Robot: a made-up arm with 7 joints.
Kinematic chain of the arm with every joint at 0, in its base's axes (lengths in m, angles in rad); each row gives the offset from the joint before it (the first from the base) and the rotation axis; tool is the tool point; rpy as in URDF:
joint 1: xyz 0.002 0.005 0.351 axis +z
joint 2: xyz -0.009 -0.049 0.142 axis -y
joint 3: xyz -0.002 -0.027 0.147 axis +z
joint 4: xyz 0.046 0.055 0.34 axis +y
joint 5: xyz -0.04 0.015 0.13 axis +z
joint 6: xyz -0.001 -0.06 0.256 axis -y
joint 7: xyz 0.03 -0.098 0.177 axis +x
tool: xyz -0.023 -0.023 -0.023 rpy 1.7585 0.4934 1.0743
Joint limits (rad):
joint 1: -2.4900..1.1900
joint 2: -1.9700..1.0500
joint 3: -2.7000..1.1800
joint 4: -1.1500..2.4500
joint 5: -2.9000..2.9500
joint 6: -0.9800..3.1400
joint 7: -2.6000..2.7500
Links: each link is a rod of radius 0.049 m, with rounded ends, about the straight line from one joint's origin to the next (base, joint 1, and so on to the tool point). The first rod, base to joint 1, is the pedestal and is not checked.
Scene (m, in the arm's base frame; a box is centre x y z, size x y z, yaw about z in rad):
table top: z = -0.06
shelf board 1: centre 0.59 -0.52 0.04 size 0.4 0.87 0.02 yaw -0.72
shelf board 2: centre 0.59 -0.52 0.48 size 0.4 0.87 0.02 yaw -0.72
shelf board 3: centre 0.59 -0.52 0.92 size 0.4 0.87 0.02 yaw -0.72
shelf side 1: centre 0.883 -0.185 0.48 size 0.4 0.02 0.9 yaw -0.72
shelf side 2: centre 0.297 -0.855 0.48 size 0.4 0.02 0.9 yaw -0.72
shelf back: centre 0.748 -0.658 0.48 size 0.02 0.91 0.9 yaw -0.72
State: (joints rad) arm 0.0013 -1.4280 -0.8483 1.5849 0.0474 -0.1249 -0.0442
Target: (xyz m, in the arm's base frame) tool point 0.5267 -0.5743 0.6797
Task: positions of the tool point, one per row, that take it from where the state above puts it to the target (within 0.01 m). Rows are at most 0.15 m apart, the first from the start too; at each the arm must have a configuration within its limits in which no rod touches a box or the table.
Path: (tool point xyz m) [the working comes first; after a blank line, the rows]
Joints at the target: 0.1844 -1.0368 -1.2920 1.6281 0.0407 -0.1802 -0.0246
Straight joint move there: touches shelf board 2.

1: 0.4285 -0.5124 0.2423
2: 0.3373 -0.4312 0.2410
3: 0.2470 -0.3451 0.2633
4: 0.2796 -0.3837 0.3601
5: 0.3007 -0.3984 0.4670
6: 0.3046 -0.3909 0.5761
7: 0.2880 -0.3649 0.6797
8: 0.3724 -0.4480 0.6786
9: 0.4531 -0.5184 0.6747
10: 0.5267 -0.5743 0.6797

